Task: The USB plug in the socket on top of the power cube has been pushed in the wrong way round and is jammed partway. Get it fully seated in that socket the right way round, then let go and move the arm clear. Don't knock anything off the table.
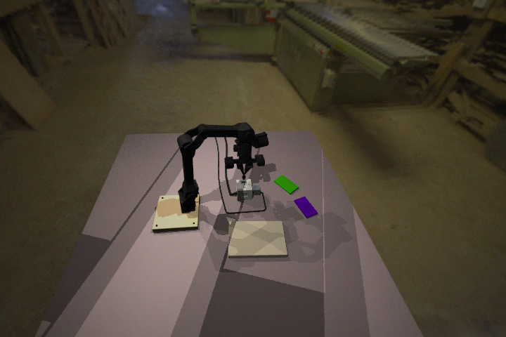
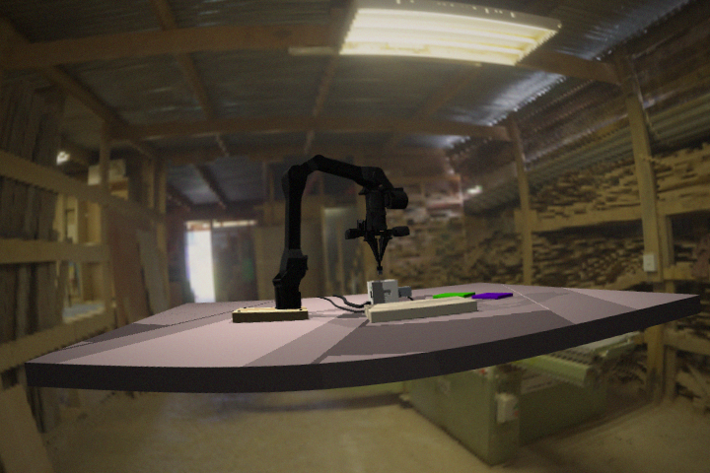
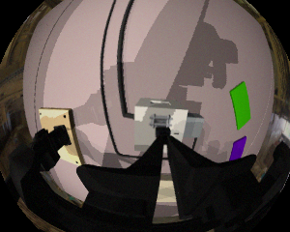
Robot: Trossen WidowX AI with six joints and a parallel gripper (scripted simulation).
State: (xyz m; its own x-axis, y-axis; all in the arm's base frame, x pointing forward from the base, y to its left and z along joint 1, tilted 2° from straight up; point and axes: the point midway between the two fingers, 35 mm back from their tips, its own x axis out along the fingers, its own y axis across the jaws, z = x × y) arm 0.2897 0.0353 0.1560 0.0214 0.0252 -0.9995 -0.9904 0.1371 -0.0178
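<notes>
My gripper tip is 20 mm above the USB plug. From my gripper tip the other things lie so: pale flat slab 290 mm to the right, 120 mm below, 20 mm behind; purple block 280 mm ahead, 190 mm to the right, 130 mm below; green block 250 mm ahead, 130 mm below, 20 mm to the right.
</notes>
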